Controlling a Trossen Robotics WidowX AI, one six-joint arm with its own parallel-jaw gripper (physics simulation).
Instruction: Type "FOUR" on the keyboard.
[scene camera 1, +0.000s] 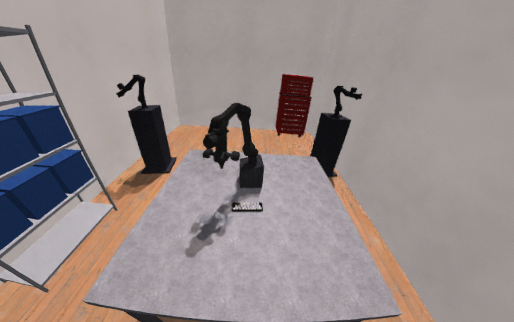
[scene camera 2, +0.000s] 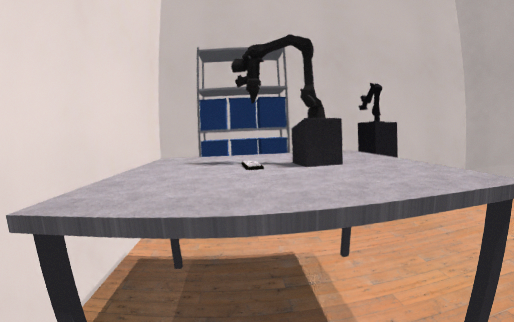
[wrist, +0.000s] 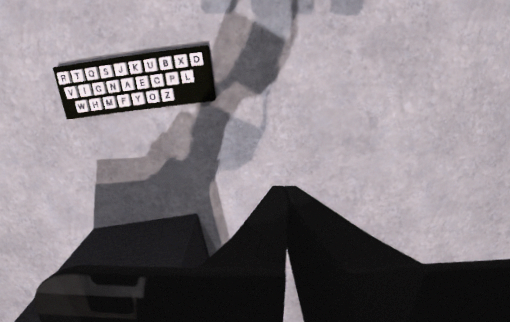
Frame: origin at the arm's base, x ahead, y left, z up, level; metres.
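Seen in the pictures: gripper, fingertip midpoint: (scene camera 1: 221, 168) (scene camera 2: 252, 103) (wrist: 283, 197); arm's base, origin of the base link: (scene camera 1: 253, 161) (scene camera 2: 317, 122).
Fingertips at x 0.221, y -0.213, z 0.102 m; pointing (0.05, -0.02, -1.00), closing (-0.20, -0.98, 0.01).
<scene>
Offsets run from my fingertips to a thing's top centre. Level surfaces: height alone.
A black keyboard {dz -0.259, dx +0.049, dy +0.144 m} (scene camera 1: 247, 206) (scene camera 2: 252, 165) (wrist: 135, 84) with white letter keys lies flat on the table in front of the arm's base. In the wrist view it is at the upper left, slightly turned. The F key {dz -0.259, dx +0.033, dy +0.159 m} (wrist: 123, 101) and the O key {dz -0.259, dx +0.029, dy +0.123 m} (wrist: 152, 97) are in its bottom row of letters. The U key {dz -0.259, dx +0.065, dy +0.115 m} (wrist: 150, 65) and the R key {dz -0.259, dx +0.075, dy +0.223 m} (wrist: 63, 77) are in its top row, R at the left end. My gripper (scene camera 1: 222, 166) (scene camera 2: 254, 101) (wrist: 283, 197) is shut and empty. It points down high above the table, its tips at the keyboard's lower right in the wrist view.
The arm stands on a black block (scene camera 1: 251, 173) (scene camera 2: 317, 141) on the grey table {dz -0.275 m} (scene camera 1: 300, 260) (scene camera 2: 165, 195). The arm's shadow reaches the keyboard's right end in the wrist view. A shelf rack (scene camera 2: 198, 80) with blue bins, a red cabinet (scene camera 1: 294, 105) and two pedestals with arms stand beyond the table.
</scene>
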